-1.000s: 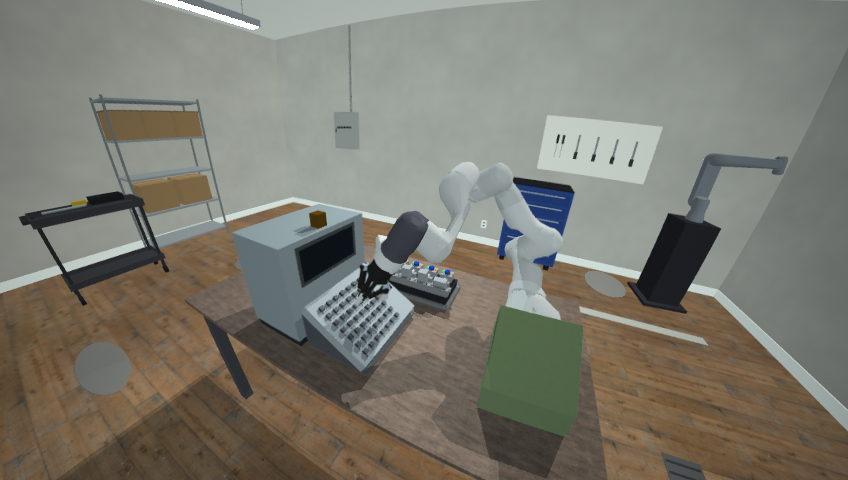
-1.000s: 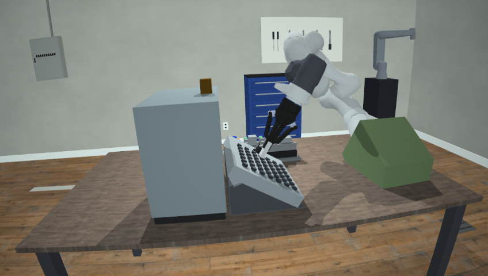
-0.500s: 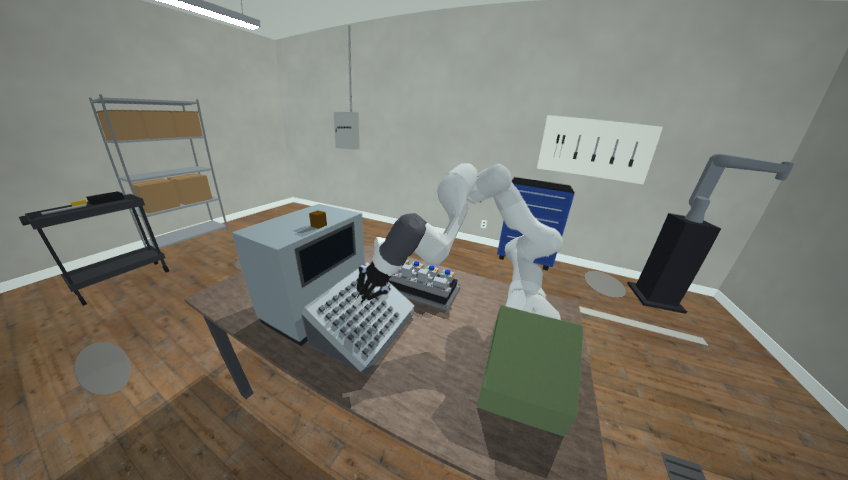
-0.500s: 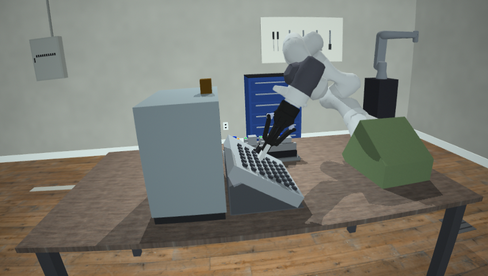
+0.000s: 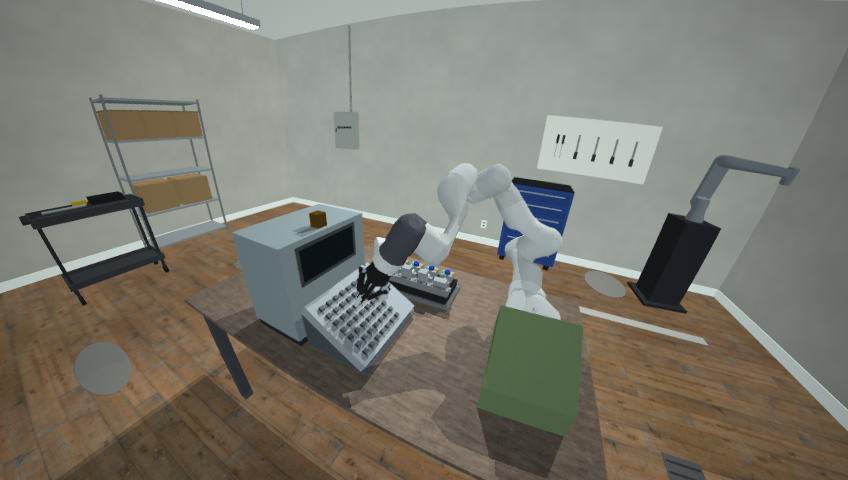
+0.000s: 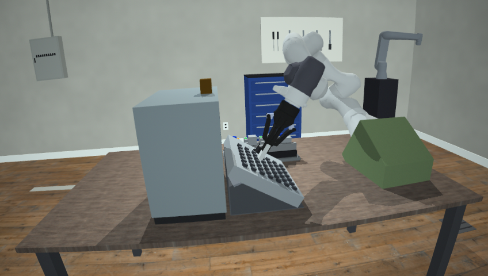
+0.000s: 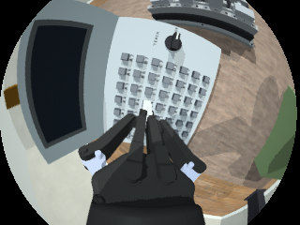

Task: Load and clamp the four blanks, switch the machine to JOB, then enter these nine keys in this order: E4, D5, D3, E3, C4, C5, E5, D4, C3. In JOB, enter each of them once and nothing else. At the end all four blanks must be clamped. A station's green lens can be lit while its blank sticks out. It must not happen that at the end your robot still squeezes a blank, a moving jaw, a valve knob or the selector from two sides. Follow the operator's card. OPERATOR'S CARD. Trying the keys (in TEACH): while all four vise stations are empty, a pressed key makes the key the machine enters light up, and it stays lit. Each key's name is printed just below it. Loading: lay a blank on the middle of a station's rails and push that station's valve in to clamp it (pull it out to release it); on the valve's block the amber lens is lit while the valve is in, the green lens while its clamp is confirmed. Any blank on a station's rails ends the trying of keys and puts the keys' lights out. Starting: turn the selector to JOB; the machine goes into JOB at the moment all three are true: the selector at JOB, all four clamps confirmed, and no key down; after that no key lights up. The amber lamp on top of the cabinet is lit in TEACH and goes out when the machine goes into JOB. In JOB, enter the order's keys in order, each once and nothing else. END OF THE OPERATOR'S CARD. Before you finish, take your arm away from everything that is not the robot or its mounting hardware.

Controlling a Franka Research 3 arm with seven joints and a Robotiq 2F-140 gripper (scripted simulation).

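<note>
Right now the key D3 is 60 mm below my hand and 30 mm to the left of it. Round my hand: black selector knob: 160 mm to the right, 50 mm below, 20 mm behind; sloped keypad: 90 mm below, 50 mm to the right, 20 mm ahead.
</note>
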